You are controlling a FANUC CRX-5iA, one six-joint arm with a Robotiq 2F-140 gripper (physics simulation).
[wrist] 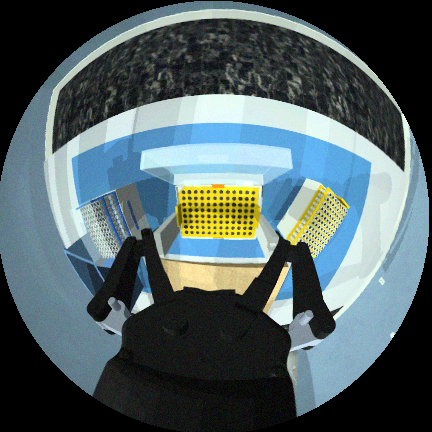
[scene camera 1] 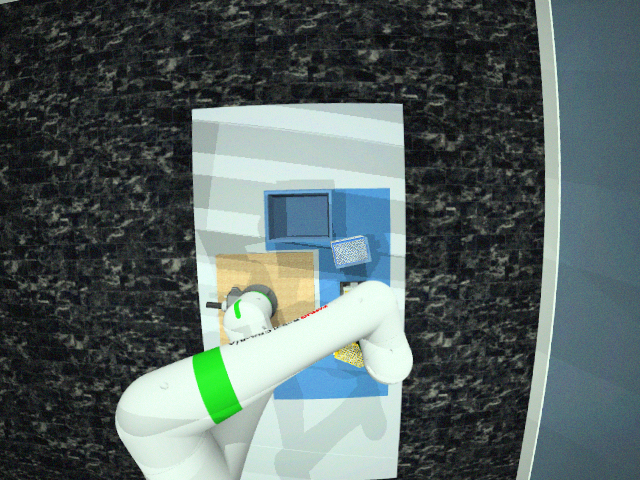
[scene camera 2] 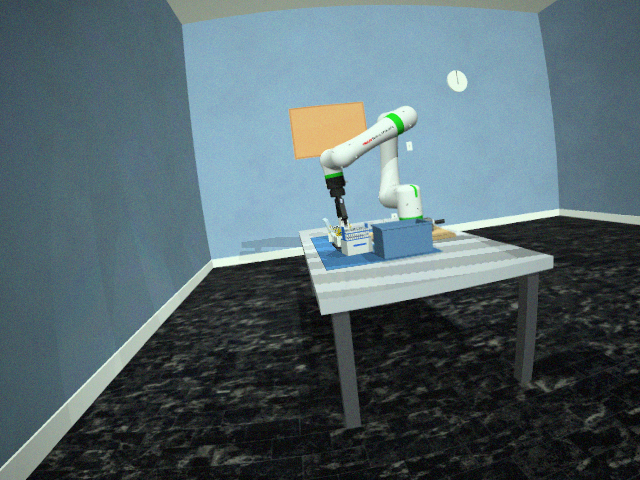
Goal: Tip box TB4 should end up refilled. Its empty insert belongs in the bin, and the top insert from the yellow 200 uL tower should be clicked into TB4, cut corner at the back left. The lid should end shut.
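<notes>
TB4 (wrist: 198,184) stands in the middle of the wrist view, its clear lid (wrist: 216,160) open at the far side. Its yellow insert (wrist: 218,212) shows rows of dark, empty holes. My gripper (wrist: 217,222) (scene camera 2: 344,222) points down over TB4, shut on this insert by its two short sides. The insert covers TB4's near rim; how high it is raised I cannot tell. The yellow tower (wrist: 325,217) (scene camera 1: 349,354) stands at the right in the wrist view, a yellow insert on top. The blue bin (scene camera 1: 330,219) (scene camera 2: 405,240) stands beyond the white-and-blue tower. The arm hides most of TB4 in scene camera 1.
The white-and-blue tower (scene camera 1: 350,251) (scene camera 2: 355,243) (wrist: 97,230) stands between TB4 and the bin, close to the left finger in the wrist view. The yellow tower is close to the right finger. A wooden board (scene camera 1: 279,273) (wrist: 215,272) lies beside the blue mat (scene camera 1: 361,211).
</notes>
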